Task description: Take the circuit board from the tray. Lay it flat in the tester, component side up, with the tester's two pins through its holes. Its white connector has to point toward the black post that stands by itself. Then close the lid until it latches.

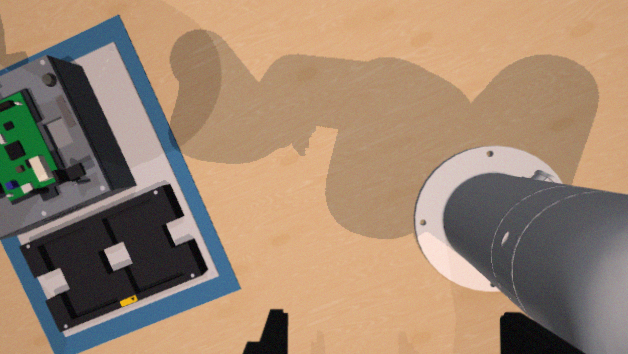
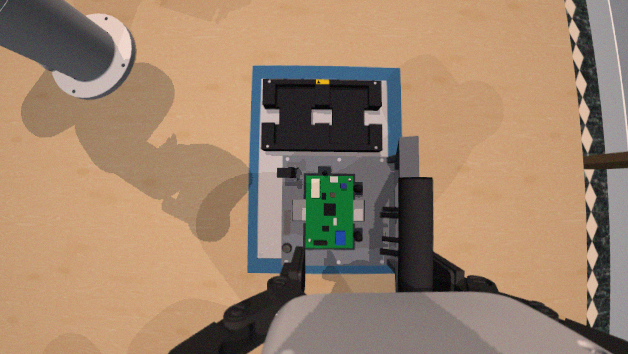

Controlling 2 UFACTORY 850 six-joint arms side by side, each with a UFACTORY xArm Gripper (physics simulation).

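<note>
The green circuit board (image 1: 22,155) (image 2: 336,200) lies flat, component side up, in the grey tester (image 1: 59,131) (image 2: 372,172). Its white connector (image 1: 41,169) (image 2: 315,188) is at the board end beside the single black post (image 2: 324,170). Pale dots at two board corners look like the pins. The tester's lid (image 2: 409,156) is raised at the right side, with its black cylindrical handle (image 2: 416,230). My right gripper (image 2: 360,265) is open, its right fingertip partly hidden by the handle. The black tray (image 1: 165,287) (image 2: 300,147) holds no board. My left gripper (image 1: 394,330) is open, away from the tester.
Tray and tester stand on a blue-bordered mat (image 1: 225,278) (image 2: 253,200). A black latch block (image 1: 74,171) (image 2: 286,172) and a round knob (image 1: 49,79) (image 2: 286,247) are on the tester's base. An arm's round base (image 1: 431,245) (image 2: 127,50) stands on the table.
</note>
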